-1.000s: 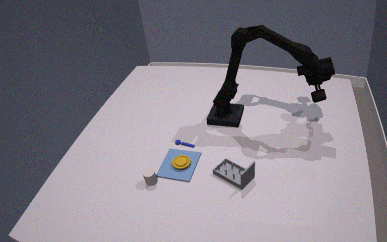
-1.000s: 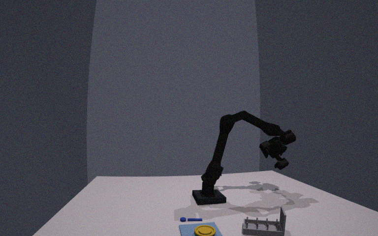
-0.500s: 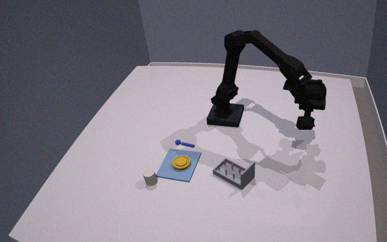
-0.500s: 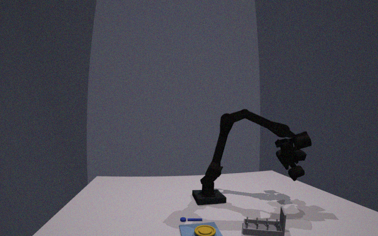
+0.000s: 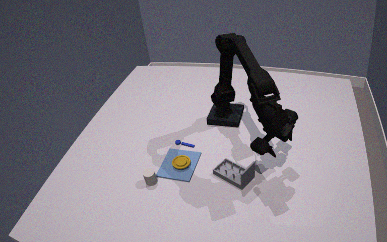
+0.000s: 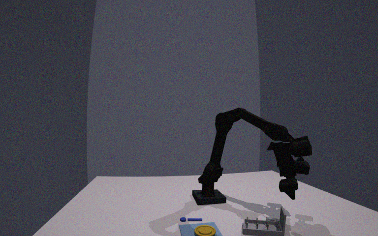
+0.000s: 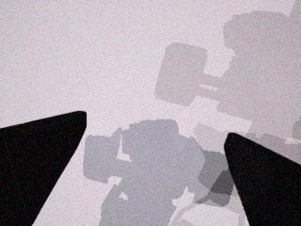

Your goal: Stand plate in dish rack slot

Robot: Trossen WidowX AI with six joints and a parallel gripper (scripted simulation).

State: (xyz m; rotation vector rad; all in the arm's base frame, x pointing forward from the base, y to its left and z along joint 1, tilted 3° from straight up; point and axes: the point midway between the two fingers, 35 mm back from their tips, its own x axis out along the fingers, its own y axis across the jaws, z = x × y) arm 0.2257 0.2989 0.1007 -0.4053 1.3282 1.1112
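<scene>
Now: gripper tip 9 cm short of the yellow plate, 36 cm to the left of it and 8 cm above it. From my gripper tip the other things lie so: light blue mat (9 cm ahead, 37 cm to the right, 10 cm below); blue spoon (1 cm behind, 41 cm to the right, 10 cm below); grey dish rack (8 cm ahead, 16 cm to the right, 8 cm below).
</scene>
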